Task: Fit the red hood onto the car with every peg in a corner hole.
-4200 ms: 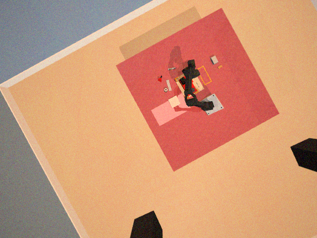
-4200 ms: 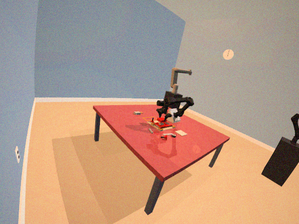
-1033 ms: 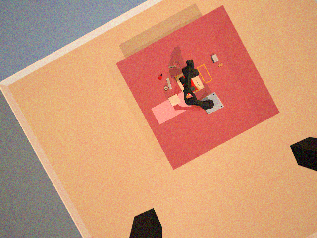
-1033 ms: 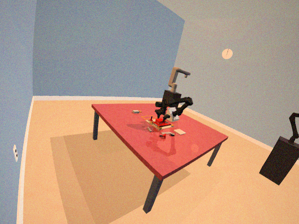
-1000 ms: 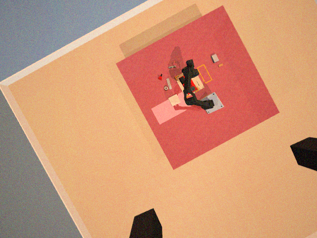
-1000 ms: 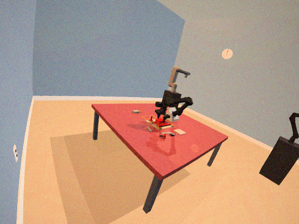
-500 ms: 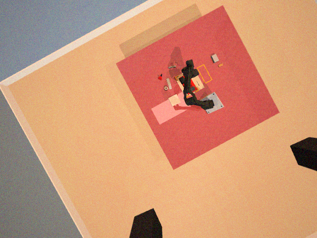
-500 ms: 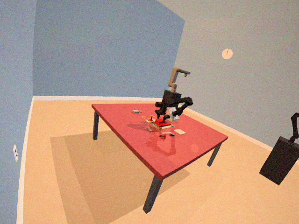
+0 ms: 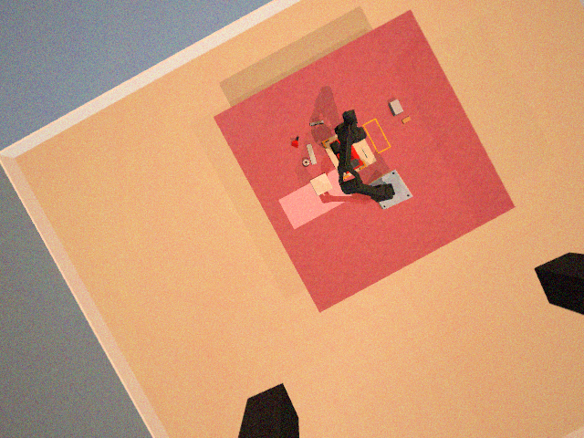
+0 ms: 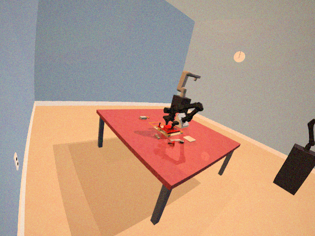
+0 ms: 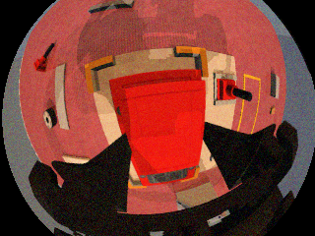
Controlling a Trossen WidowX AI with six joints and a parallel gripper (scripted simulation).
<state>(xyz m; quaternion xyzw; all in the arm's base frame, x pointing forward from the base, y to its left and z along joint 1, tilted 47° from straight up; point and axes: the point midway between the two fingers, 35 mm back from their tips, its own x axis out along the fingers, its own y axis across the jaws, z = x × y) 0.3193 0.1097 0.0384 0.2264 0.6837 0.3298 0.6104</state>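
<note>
My gripper tip is now 4 cm above the jig, 3 cm past it and 1 cm to the left of it. Also, from my gripper tip: red hood (right at my gripper tip); black cylinder (10 cm to the right, 4 cm ahead, 1 cm below); white wheel (23 cm to the left, 4 cm below, 1 cm ahead).
</note>
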